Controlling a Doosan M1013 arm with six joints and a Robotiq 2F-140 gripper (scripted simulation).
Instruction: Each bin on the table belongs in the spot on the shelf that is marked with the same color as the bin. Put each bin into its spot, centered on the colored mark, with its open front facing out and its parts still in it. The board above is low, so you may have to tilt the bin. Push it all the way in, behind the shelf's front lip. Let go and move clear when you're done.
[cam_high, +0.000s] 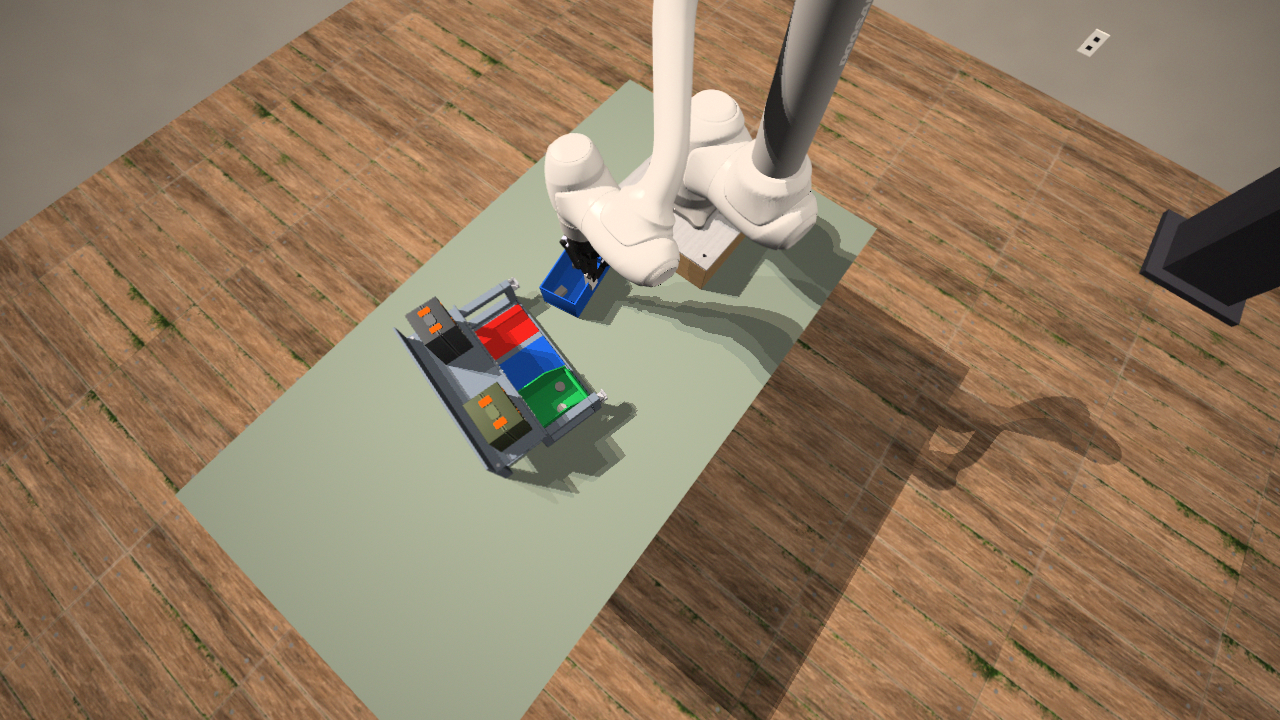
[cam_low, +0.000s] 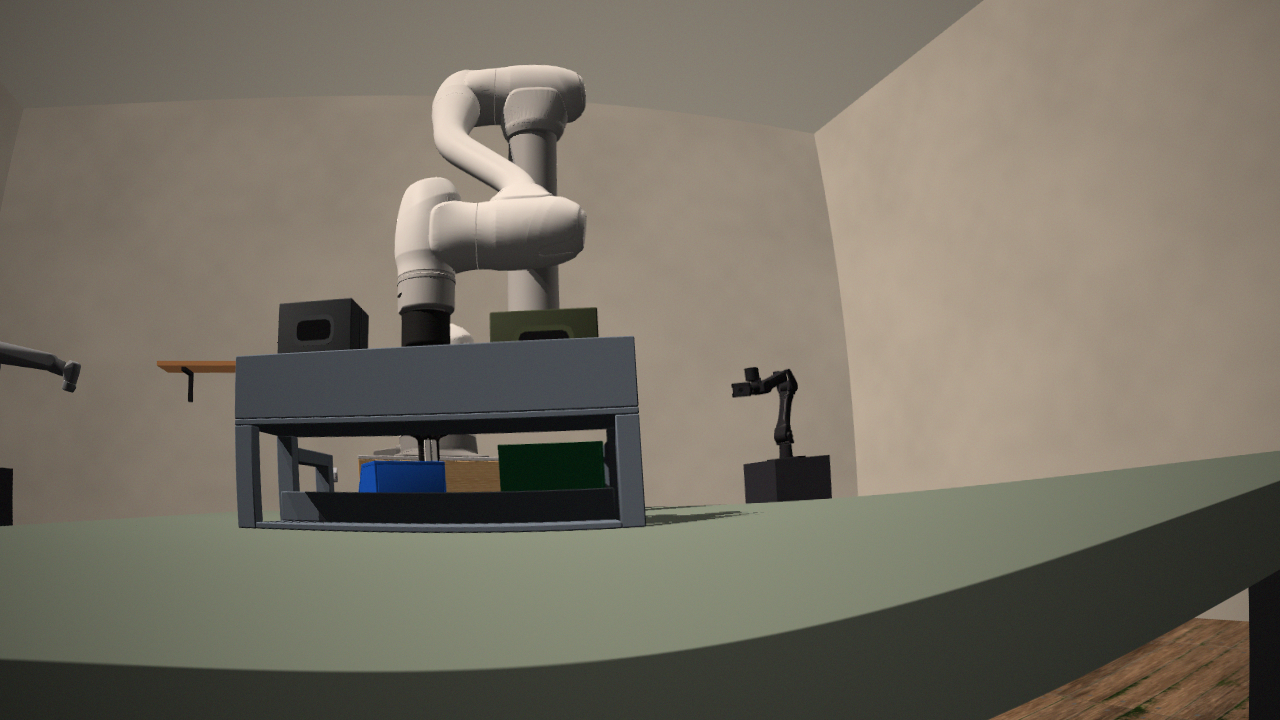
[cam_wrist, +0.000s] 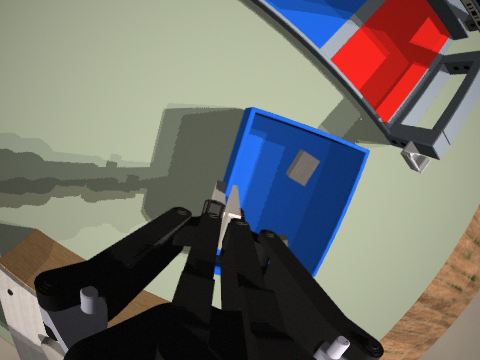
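Right now my hand is 5 cm to the left of the blue bin and 4 cm above it. The rest, counted from my hand: black box: 33 cm ahead, 14 cm to the right, 8 cm above; then olive box: 39 cm ahead, 9 cm to the left, 7 cm above; then green bin: 30 cm ahead, 11 cm to the left, 4 cm below.
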